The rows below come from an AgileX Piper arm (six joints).
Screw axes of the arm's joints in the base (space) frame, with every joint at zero. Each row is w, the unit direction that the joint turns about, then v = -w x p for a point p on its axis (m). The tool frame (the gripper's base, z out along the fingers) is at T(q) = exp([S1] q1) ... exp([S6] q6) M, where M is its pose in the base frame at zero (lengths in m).
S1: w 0 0 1 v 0.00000 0.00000 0.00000
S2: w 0 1 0 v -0.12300 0.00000 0.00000
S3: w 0 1 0 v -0.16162 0.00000 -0.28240
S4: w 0.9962 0 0.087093 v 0.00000 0.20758 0.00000
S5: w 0 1 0 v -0.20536 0.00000 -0.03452
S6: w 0.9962 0 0.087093 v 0.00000 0.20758 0.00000
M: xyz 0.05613 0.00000 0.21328 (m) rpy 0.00 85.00 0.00 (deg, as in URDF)
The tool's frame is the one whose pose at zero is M.
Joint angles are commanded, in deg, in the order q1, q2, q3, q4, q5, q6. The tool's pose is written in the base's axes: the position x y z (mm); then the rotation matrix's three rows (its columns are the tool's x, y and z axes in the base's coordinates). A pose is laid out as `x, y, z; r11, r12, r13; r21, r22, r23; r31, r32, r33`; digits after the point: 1 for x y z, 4 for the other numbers.
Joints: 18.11 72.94 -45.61 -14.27 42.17 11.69
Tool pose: 227.3, 58.5, 249.0; -0.8555, -0.2215, 0.4681; -0.2614, 0.9650, -0.0210; -0.4471, -0.1403, -0.8834
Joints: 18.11 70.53 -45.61 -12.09 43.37 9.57
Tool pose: 219.7, 58.1, 257.4; -0.8472, -0.2342, 0.4768; -0.2640, 0.9645, 0.0046; -0.4610, -0.1220, -0.8790
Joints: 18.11 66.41 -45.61 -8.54 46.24 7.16
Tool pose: 205.0, 56.8, 270.4; -0.8424, -0.2427, 0.4810; -0.2531, 0.9664, 0.0445; -0.4757, -0.0843, -0.8756
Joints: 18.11 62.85 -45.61 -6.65 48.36 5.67
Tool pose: 192.5, 54.7, 281.4; -0.8321, -0.2511, 0.4945; -0.2495, 0.9658, 0.0707; -0.4953, -0.0646, -0.8663
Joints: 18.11 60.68 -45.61 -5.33 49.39 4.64
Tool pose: 184.9, 53.7, 287.8; -0.8230, -0.2592, 0.5054; -0.2478, 0.9645, 0.0911; -0.5111, -0.0503, -0.8580
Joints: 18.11 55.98 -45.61 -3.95 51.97 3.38
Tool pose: 167.7, 49.7, 300.6; -0.8041, -0.2693, 0.5300; -0.2457, 0.9624, 0.1162; -0.5413, -0.0367, -0.8400
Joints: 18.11 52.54 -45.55 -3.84 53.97 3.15
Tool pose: 154.7, 45.4, 308.7; -0.7913, -0.2693, 0.5489; -0.2425, 0.9624, 0.1225; -0.5613, -0.0361, -0.8268
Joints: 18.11 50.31 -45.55 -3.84 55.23 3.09
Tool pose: 146.2, 42.6, 313.6; -0.7822, -0.2681, 0.5624; -0.2394, 0.9627, 0.1260; -0.5752, -0.0360, -0.8172
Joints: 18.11 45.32 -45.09 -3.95 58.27 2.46
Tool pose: 126.2, 35.7, 320.7; -0.7653, -0.2721, 0.5834; -0.2433, 0.9613, 0.1292; -0.5960, -0.0431, -0.8018
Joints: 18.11 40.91 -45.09 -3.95 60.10 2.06
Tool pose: 109.3, 30.0, 328.4; -0.7376, -0.2733, 0.6174; -0.2396, 0.9609, 0.1391; -0.6313, -0.0453, -0.7742
